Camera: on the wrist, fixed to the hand. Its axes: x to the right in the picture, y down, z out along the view.
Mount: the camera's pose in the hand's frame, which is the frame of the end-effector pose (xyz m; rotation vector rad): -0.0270 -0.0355 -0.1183 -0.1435 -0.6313 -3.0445
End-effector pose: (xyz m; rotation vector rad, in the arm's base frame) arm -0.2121 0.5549 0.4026 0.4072 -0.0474 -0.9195
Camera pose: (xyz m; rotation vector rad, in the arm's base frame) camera -0.2306 0.5950 0.2842 0.2631 -0.0833 2.2716
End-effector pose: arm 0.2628 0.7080 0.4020 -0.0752 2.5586 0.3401
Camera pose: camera 0.2286 0.6429 0.5049 -2.4155 -0.1982 -0.5746
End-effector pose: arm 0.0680 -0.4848 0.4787 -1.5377 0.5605 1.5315
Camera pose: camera 0.1598 -0.5696 0.4977 -0.2856 -1.6462 -0.6445
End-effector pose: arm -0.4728 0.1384 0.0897 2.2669 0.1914 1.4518
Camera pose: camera -0.5859 0.1948 0.0937 0.0952 1.7235 -0.8695
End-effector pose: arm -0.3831 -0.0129 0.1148 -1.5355 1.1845 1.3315
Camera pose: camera -0.3173 -0.1112 0.1594 -0.8757 -1.5983 -0.5247
